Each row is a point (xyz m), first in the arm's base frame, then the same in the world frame.
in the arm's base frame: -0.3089 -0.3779 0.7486
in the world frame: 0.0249 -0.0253 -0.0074
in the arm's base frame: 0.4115 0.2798 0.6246
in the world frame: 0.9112 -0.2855 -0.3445
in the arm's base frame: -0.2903 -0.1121 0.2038
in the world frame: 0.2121 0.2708 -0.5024
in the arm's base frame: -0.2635 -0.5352 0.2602
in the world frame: -0.1493 0.0425 -0.4874
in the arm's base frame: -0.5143 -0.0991 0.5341
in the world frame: 0.1629 0.3432 -0.1128
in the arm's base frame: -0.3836 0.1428 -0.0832
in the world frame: 0.3691 0.5622 -0.7179
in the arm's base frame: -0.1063 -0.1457 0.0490
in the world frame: 0.2446 0.1596 -0.7158
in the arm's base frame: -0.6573 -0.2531 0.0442
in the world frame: -0.0897 0.5682 -0.5248
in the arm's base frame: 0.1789 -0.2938 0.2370
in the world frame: 0.2552 -0.2076 -0.6558
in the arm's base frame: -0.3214 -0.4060 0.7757
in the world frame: -0.0027 -0.0370 0.0206
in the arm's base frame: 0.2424 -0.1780 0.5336
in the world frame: 0.4184 -0.3150 -0.3965
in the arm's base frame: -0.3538 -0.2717 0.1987
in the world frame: 0.0412 0.2547 -0.4942
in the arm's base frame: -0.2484 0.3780 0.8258
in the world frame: 0.7365 0.2297 0.0910
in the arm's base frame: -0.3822 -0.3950 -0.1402
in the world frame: -0.1182 0.3449 -0.8062
